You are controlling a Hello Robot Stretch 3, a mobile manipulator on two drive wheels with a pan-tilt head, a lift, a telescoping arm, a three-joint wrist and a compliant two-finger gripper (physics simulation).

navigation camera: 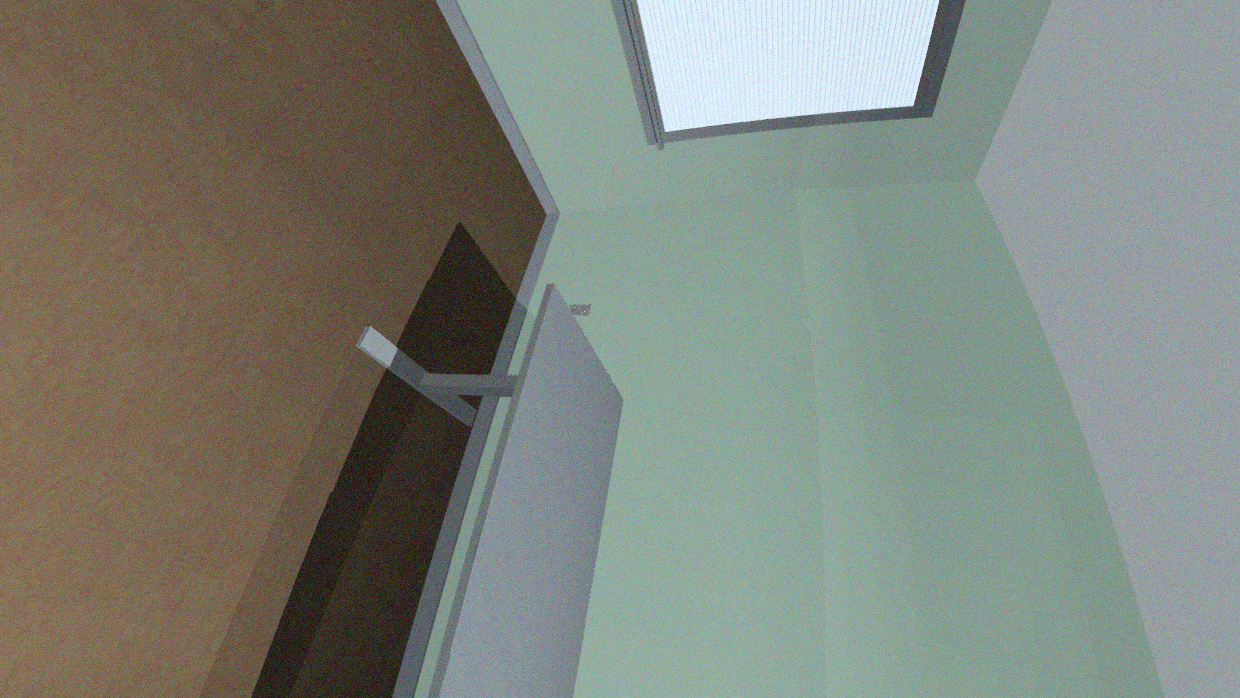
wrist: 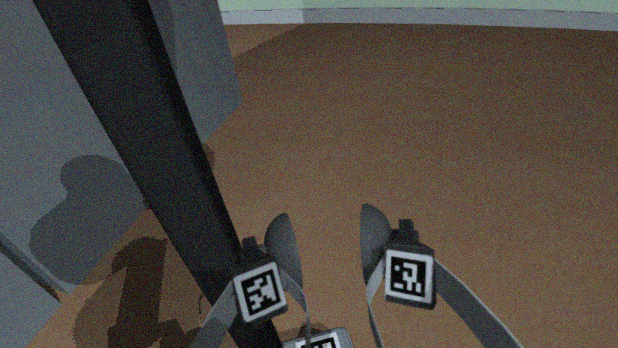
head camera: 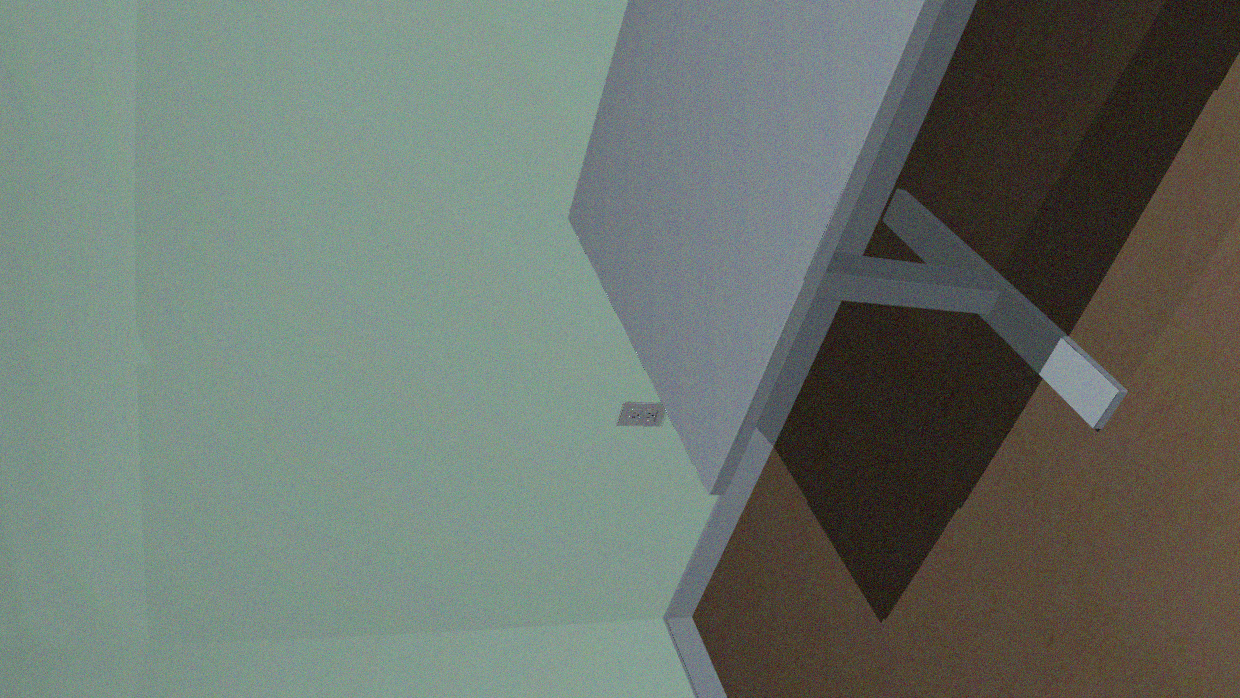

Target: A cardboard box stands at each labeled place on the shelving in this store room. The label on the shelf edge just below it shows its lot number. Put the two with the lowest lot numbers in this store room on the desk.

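Frame: origin at the robot's base, x right, y ahead, z up, level; millimetres.
Seen in the pictures: gripper, between the fingertips: [wrist: 327,235].
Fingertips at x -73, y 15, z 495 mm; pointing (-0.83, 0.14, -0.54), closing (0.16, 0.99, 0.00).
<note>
A point is followed by its place in that frame.
The desk [head camera: 737,173] @[x 190, y 1086, z 721 mm] [navigation camera: 537,468] @[x 261, y 984, z 721 mm] has a pale grey top and a T-shaped leg, and stands against the green wall in the head and navigation views, both turned sideways. My gripper [wrist: 327,235] @[x -73, y 15, z 495 mm] is open, its two rounded fingertips apart over the brown floor in the wrist view, with no object between them. A grey upright panel [wrist: 30,125] @[x -605, y -457, z 368 mm] stands at the left of the wrist view; I cannot tell whether it belongs to the shelving. No cardboard box or lot label shows in these views.
A wall socket [head camera: 641,414] @[x -244, y 2015, z 404 mm] [navigation camera: 580,309] @[x -247, y 2014, z 407 mm] is beside the desk's end. A window [navigation camera: 789,60] @[x -1281, y 1819, z 1453 mm] is in the adjoining wall. The desk's leg [head camera: 963,268] [navigation camera: 433,381] @[x 75, y 1304, z 91 mm] reaches out over the floor [head camera: 1041,563] @[x -383, y 1162, z 1 mm]. A black bar [wrist: 140,130] crosses the wrist view's left side, in front of the grey panel.
</note>
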